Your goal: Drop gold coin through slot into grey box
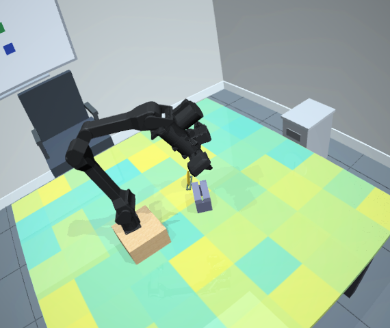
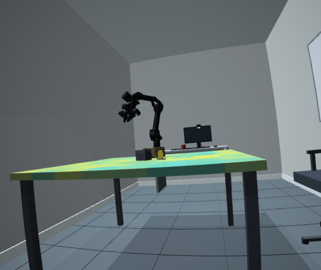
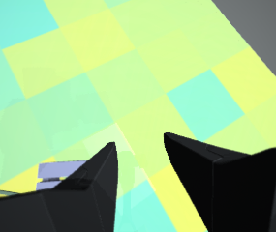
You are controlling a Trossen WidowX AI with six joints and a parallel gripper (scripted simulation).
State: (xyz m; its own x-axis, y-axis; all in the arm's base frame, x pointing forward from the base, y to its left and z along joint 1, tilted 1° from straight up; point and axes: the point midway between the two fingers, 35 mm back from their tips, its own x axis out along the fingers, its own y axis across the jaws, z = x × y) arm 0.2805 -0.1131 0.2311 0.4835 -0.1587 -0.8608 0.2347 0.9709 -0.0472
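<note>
The gold coin lies 10 mm ahead of my gripper tip, 260 mm to the left of it and 260 mm below it.
</note>
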